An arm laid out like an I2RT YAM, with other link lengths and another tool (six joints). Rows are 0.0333 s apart.
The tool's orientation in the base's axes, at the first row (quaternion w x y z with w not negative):
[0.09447, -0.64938, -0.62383, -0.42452]
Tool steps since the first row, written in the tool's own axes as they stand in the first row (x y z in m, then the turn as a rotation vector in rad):
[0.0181, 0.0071, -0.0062, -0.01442, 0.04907, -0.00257]
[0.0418, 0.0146, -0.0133, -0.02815, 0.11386, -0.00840]
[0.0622, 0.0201, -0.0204, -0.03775, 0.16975, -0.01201]
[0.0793, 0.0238, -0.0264, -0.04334, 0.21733, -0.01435]
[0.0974, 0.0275, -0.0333, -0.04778, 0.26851, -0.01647]
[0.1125, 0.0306, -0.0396, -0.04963, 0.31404, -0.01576]
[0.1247, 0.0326, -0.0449, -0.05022, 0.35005, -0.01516]
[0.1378, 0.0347, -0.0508, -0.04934, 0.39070, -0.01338]
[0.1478, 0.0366, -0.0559, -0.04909, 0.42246, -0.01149]
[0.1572, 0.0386, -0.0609, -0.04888, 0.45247, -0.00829]
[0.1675, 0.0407, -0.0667, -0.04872, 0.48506, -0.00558]
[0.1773, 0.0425, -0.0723, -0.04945, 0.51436, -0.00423]
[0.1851, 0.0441, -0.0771, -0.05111, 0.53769, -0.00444]
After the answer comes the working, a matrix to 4 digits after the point.
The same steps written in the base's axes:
[0.0011, 0.0077, 0.0189, 0.04458, -0.02220, 0.01192]
[0.0014, 0.0189, 0.0422, 0.10165, -0.04924, 0.03272]
[0.0004, 0.0280, 0.0625, 0.15118, -0.06999, 0.05129]
[-0.0013, 0.0358, 0.0792, 0.19331, -0.08530, 0.06836]
[-0.0035, 0.0438, 0.0971, 0.23858, -0.10035, 0.08754]
[-0.0055, 0.0501, 0.1124, 0.27968, -0.11052, 0.10439]
[-0.0077, 0.0551, 0.1246, 0.31209, -0.11790, 0.11827]
[-0.0102, 0.0604, 0.1379, 0.34893, -0.12438, 0.13430]
[-0.0122, 0.0640, 0.1486, 0.37800, -0.12944, 0.14622]
[-0.0138, 0.0672, 0.1588, 0.40607, -0.13331, 0.15658]
[-0.0159, 0.0705, 0.1701, 0.43625, -0.13807, 0.16827]
[-0.0181, 0.0736, 0.1809, 0.46302, -0.14370, 0.17886]
[-0.0198, 0.0758, 0.1898, 0.48393, -0.14980, 0.18738]

The tool's axes in the first row as the columns of a matrix, in the base's axes (rounded; the answer above uses it unrounded):
[-0.1388, 0.8904, 0.4335]
[0.7300, -0.2038, 0.6524]
[0.6692, 0.4070, -0.6217]

